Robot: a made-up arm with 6 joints.
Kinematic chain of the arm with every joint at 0, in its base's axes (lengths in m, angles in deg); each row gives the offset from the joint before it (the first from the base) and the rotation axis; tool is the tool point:
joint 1: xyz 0 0 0.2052 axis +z
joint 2: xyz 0 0.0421 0 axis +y
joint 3: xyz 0 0 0.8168 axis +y
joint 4: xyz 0 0 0.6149 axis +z
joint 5: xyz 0 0 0 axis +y
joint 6: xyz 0 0 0.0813 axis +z
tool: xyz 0 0 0
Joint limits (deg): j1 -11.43..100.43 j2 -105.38..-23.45 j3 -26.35..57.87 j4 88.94..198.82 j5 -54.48..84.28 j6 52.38..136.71
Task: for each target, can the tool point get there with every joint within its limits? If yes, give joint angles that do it. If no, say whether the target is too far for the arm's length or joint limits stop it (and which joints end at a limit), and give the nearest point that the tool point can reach.
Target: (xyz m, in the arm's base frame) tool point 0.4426 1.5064 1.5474
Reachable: no: too far | nearest point 0.0356 0.1210 1.4737 | short by 1.446 m
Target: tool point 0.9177 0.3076 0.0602
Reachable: no: joint limits stop it (at a limit: joint 1, joint 2, joint 3, joint 5) | nearest point 0.1116 0.0399 1.4649 | short by 1.642 m
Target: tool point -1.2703 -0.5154 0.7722
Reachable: yes | joints 24.16 -77.01 23.33 166.33 23.21 110.14
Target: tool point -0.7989 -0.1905 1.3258
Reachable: yes | joints 12.91 -55.83 42.05 108.41 -39.71 114.15
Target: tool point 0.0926 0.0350 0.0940
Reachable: no: joint limits stop it (at a limit: joint 1, joint 2, joint 3, joint 5) | nearest point 0.1959 -1.2168 0.4834 | short by 1.315 m
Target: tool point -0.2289 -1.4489 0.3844
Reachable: yes | joints 83.75 -83.70 7.10 156.71 59.37 74.86
